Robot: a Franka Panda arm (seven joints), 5 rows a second.
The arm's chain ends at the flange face. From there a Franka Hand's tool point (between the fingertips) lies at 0.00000 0.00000 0.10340 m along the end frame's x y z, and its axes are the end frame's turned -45 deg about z.
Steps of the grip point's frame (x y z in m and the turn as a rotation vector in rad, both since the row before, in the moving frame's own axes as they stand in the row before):
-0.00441, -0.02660, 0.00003, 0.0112, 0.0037, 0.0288
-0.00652, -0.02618, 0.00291, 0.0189, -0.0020, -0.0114
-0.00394, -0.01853, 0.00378, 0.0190, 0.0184, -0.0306
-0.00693, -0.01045, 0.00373, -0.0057, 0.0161, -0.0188
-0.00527, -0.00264, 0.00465, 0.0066, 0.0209, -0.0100
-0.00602, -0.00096, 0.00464, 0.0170, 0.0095, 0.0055
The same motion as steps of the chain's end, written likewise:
-0.02139, -0.01459, 0.00004, 0.0105, -0.0053, 0.0288
-0.02159, -0.01267, 0.00293, 0.0120, -0.0148, -0.0114
-0.01580, -0.00758, 0.00382, 0.0264, -0.0004, -0.0306
-0.01388, -0.00171, 0.00375, 0.0074, 0.0154, -0.0188
-0.00663, 0.00388, 0.00467, 0.0194, 0.0101, -0.0100
-0.00439, 0.00552, 0.00466, 0.0187, -0.0053, 0.0055

